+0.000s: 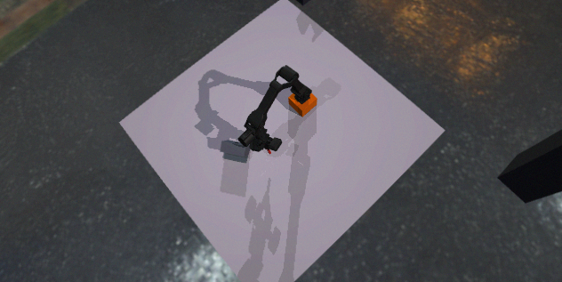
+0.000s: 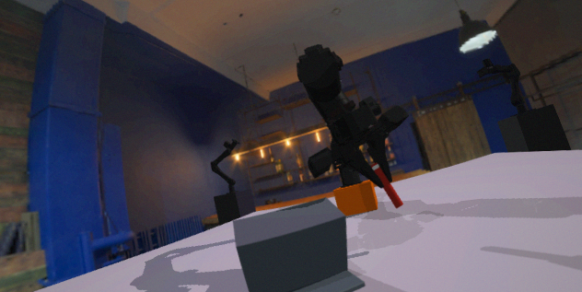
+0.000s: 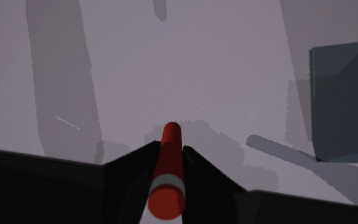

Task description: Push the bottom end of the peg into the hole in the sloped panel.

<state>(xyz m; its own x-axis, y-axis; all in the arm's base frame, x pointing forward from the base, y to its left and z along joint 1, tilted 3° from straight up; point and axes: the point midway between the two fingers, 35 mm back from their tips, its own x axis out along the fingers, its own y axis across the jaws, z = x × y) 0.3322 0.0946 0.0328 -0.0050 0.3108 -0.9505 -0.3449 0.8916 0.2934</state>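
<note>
Right now the grey sloped panel block is 130 mm to the right of my gripper tip, 110 mm ahead of it and 50 mm below it. Also, from my gripper tip: red peg: 20 mm above, 10 mm to the right.
</note>
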